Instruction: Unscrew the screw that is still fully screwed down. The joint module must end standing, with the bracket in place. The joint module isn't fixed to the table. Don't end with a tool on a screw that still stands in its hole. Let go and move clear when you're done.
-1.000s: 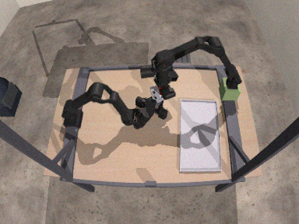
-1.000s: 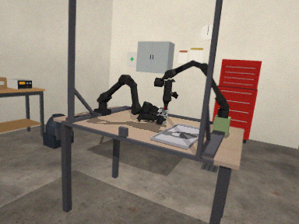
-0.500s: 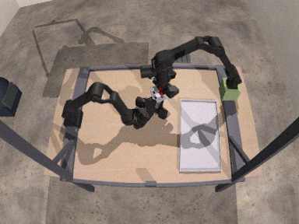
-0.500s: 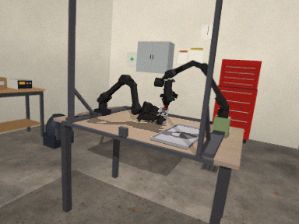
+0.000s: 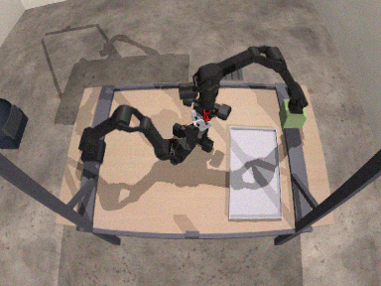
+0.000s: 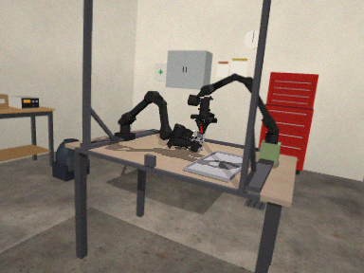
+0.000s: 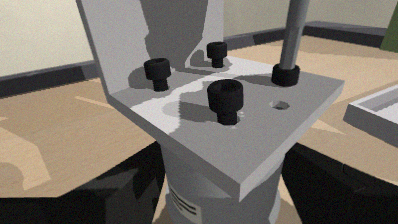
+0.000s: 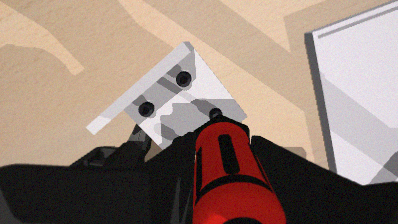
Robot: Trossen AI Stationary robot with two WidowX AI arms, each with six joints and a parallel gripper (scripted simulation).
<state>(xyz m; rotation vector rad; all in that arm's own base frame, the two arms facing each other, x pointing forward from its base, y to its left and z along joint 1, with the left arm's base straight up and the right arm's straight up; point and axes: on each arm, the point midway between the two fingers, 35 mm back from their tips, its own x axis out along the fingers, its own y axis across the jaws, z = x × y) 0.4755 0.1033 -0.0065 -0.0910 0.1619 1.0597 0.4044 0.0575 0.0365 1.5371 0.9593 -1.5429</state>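
Observation:
The red screwdriver is 30 mm below my right hand. From my right hand the other things lie so: dark frame rail 280 mm ahead, 140 mm below, 10 mm to the left; then joint module 120 mm below, 20 mm to the left, 10 mm ahead; then l-shaped bracket 80 mm below, 20 mm to the left, 20 mm ahead.
My left gripper is now 2 cm short of the joint module, 2 cm to the left of it and 1 cm above it. The rest, counted from my left hand: red screwdriver (4 cm to the right, 9 cm above); then dark frame rail (28 cm ahead, 3 cm to the right, 3 cm below); then l-shaped bracket (2 cm ahead, 2 cm to the right, 4 cm above).

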